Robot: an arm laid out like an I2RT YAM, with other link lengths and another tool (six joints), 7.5 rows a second.
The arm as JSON. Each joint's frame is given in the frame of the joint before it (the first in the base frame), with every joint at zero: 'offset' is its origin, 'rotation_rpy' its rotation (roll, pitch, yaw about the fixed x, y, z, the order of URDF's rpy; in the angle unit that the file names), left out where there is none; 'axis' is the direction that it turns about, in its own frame. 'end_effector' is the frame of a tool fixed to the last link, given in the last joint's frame.
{
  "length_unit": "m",
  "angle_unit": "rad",
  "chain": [
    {
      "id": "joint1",
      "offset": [
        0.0,
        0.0,
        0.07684
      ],
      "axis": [
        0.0,
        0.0,
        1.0
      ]
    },
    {
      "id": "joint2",
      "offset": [
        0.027,
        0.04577,
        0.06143
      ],
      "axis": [
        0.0,
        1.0,
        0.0
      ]
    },
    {
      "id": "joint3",
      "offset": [
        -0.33,
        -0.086,
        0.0
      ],
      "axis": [
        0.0,
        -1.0,
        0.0
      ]
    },
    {
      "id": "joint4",
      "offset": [
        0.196,
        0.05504,
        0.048
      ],
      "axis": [
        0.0,
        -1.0,
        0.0
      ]
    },
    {
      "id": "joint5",
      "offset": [
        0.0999,
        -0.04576,
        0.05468
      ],
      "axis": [
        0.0,
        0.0,
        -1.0
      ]
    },
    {
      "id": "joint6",
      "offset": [
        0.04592,
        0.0,
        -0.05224
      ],
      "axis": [
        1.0,
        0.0,
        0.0
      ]
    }
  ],
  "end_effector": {
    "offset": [
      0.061,
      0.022,
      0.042
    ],
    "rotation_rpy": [
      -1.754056,
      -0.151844,
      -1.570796
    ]
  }
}
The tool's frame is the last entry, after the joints.
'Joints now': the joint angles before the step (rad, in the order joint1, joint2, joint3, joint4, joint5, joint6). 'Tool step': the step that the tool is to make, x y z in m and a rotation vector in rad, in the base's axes. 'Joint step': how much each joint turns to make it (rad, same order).
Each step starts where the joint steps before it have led.
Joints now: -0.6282, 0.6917, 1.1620, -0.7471, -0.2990, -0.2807
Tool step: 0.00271, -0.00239, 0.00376, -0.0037, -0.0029, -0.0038
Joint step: 0.0009, 0.0135, 0.0105, 0.0075, 0.0049, 0.0000
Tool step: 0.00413, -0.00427, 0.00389, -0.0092, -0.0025, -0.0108
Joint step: -0.0004, 0.0177, 0.0078, 0.0164, 0.0116, -0.0031
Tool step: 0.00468, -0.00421, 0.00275, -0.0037, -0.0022, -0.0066
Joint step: -0.0005, 0.0178, 0.0031, 0.0187, 0.0064, 0.0000
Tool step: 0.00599, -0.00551, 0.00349, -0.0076, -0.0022, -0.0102
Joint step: 0.0008, 0.0226, 0.0046, 0.0238, 0.0119, -0.0019
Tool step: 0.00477, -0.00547, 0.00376, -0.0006, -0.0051, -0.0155
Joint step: -0.0009, 0.0196, 0.0067, 0.0189, 0.0135, 0.0063
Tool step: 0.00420, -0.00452, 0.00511, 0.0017, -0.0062, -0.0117
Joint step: 0.0008, 0.0199, 0.0151, 0.0108, 0.0109, 0.0082
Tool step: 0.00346, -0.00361, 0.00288, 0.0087, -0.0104, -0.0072
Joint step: -0.0002, 0.0129, 0.0018, 0.0179, 0.0036, 0.0148
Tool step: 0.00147, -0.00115, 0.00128, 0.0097, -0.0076, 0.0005
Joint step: 0.0004, 0.0049, -0.0006, 0.0088, -0.0030, 0.0123
